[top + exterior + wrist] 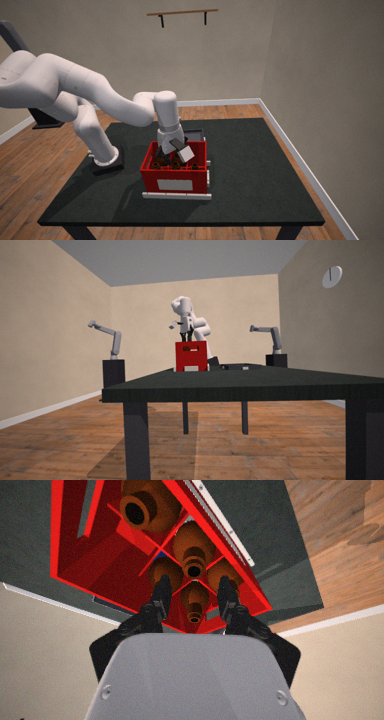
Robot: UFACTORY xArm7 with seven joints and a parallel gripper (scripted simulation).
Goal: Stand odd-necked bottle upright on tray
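Now: hand 4 cm to the right of the crate and 12 cm above it. Round my hand: tray 3 cm ahead, 34 cm to the left, 19 cm below.
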